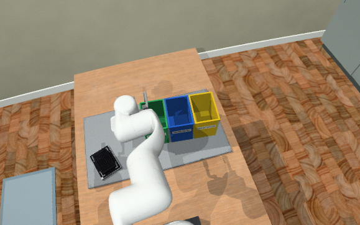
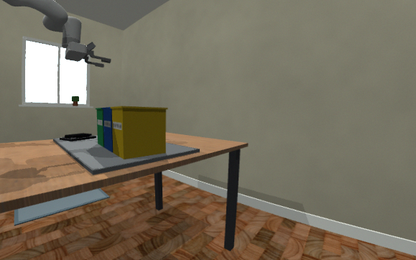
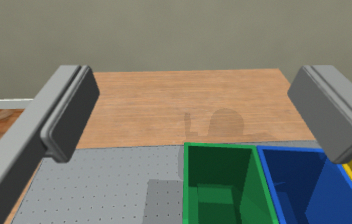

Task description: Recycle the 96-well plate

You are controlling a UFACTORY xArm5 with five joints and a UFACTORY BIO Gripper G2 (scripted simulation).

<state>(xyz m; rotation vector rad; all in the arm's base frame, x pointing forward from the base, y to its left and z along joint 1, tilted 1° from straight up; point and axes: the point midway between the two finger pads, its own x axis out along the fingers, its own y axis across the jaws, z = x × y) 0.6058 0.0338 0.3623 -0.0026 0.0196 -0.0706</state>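
Right now my hand is 400 mm above the black 96-well plate, 250 mm to the right of it and 60 mm past it. Round my hand: blue bin: 330 mm below, 200 mm to the right, 40 mm ahead; green bin: 330 mm below, 70 mm to the right, 50 mm ahead; yellow recycle bin: 340 mm to the right, 330 mm below, 20 mm ahead.
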